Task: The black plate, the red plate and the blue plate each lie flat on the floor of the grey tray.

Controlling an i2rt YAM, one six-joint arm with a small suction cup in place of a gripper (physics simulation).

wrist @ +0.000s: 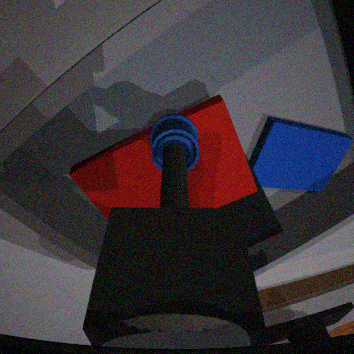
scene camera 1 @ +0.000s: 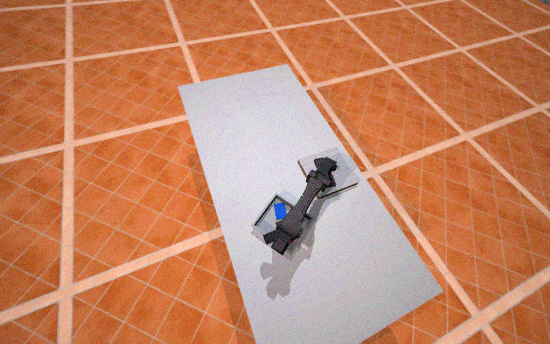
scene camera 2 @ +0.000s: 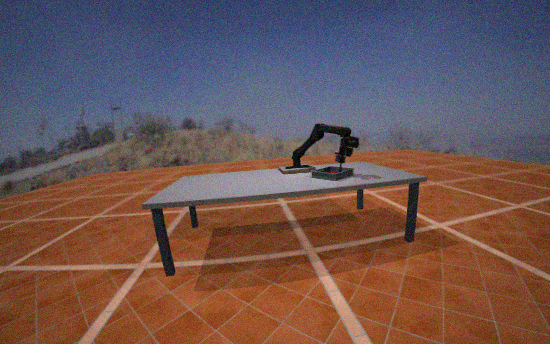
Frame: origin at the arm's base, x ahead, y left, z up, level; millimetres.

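Seen in the pictures: hand, its tool point: (wrist: pixel 174 133); arm's base, origin of its link: (wrist: pixel 302 322) (scene camera 2: pixel 297 167).
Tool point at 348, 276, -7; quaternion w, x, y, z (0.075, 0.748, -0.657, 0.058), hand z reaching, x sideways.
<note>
Pixels of each thing's middle, then the offset from my tool point to it, as dx, dy, dz. Level surfaces: height alone.
- grey tray, middle of its body: (wrist: pixel 234 160) (scene camera 1: pixel 282 222) (scene camera 2: pixel 332 173) -20, -45, +0
- blue plate, middle of its body: (wrist: pixel 298 158) (scene camera 1: pixel 280 211) -27, -114, -17
- red plate, middle of its body: (wrist: pixel 167 178) (scene camera 2: pixel 337 173) -38, -1, -5
- black plate, middle of its body: (wrist: pixel 213 207) -72, -45, -10
- grey table, height of its surface: dz -25
The grey tray (scene camera 1: pixel 263 218) (scene camera 2: pixel 324 175) (wrist: pixel 330 53) stands on the table near the arm's base. The blue plate (scene camera 1: pixel 280 211) (wrist: pixel 298 156) lies in it, beside the red plate (wrist: pixel 225 165) (scene camera 2: pixel 334 172). A dark corner of the black plate (wrist: pixel 263 219) shows from under the red plate's edge; the rest is hidden. My suction cup (wrist: pixel 174 140) (scene camera 2: pixel 340 166) hangs right over the middle of the red plate and carries nothing. I cannot tell whether it touches the plate. In scene camera 1 the arm hides the cup and most of the red plate.
The arm's base sits on a wood-edged board (scene camera 1: pixel 343 170) (scene camera 2: pixel 295 169) just behind the tray. The grey table (scene camera 1: pixel 246 130) (scene camera 2: pixel 239 185) stands on an orange tiled floor; its right edge runs close to the base board.
</note>
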